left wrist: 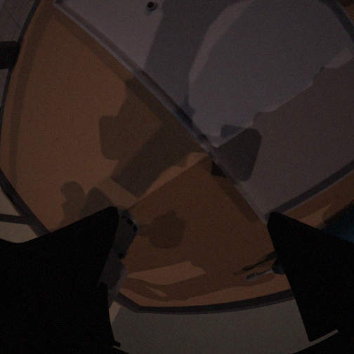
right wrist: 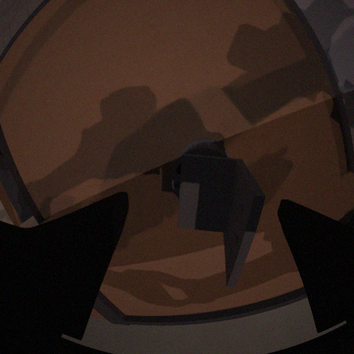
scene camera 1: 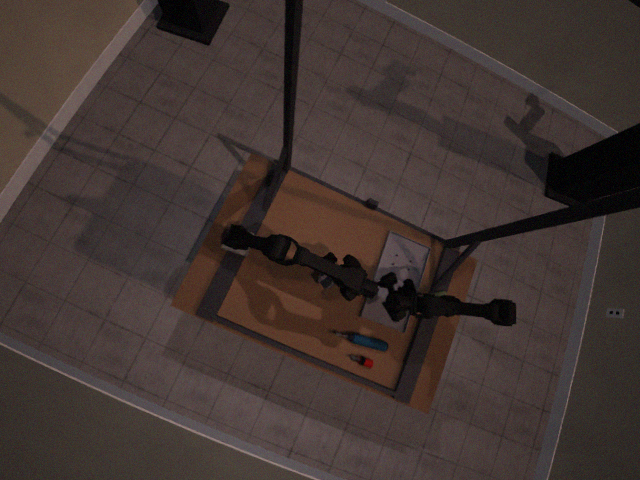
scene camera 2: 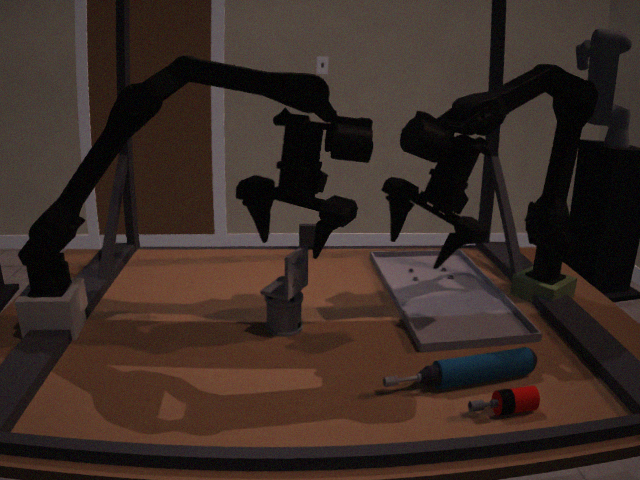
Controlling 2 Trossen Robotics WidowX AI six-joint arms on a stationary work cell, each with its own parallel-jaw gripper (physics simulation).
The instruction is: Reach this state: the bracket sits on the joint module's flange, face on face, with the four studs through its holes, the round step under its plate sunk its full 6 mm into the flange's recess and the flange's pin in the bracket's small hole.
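Frame: origin at the left arm's base, x ahead, y left, z up, level; millimetres.
Seen in the pictures: left gripper, fingertip midpoint: (scene camera 1: 379, 292) (scene camera 2: 413, 254); right gripper, fingertip midpoint: (scene camera 2: 289, 249); left arm's base, link origin: (scene camera 2: 545, 276); right arm's base, link origin: (scene camera 1: 237, 240) (scene camera 2: 50, 289).
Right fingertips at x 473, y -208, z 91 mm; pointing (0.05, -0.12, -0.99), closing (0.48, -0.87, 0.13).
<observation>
Offsets run from my right fingertips to a thing's top centre.
The joint module {dx +15, dy +5, dz -60 mm} (scene camera 2: 283, 316) (left wrist: 126, 239) (right wrist: 204, 146) stands upright on the table, left of centre in scene camera 2. The grey angled bracket {dx +17, dy +15, dz +10 mm} (scene camera 2: 296, 272) (right wrist: 210, 195) lies on top of it, with its upright plate toward the right; its flat plate looks tilted. It hides most of the module in the right wrist view. Studs, pin, holes and step cannot be made out. My right gripper (scene camera 2: 290, 249) (right wrist: 207, 204) is open and empty, its tips around and above the bracket's upright plate. My left gripper (scene camera 2: 415, 253) (left wrist: 197, 218) is open and empty above the tray.
A shallow grey tray {dx -313, dy +74, dz -118 mm} (scene camera 1: 381, 313) (scene camera 2: 427, 343) with several small dark parts lies right of the module. A blue-handled driver {dx -96, dy +299, dz -93 mm} (scene camera 1: 369, 341) (scene camera 2: 483, 368) and a short red one {dx -81, dy +383, dz -100 mm} (scene camera 1: 366, 362) (scene camera 2: 516, 400) lie in front of it. Dark frame bars edge the table.
</observation>
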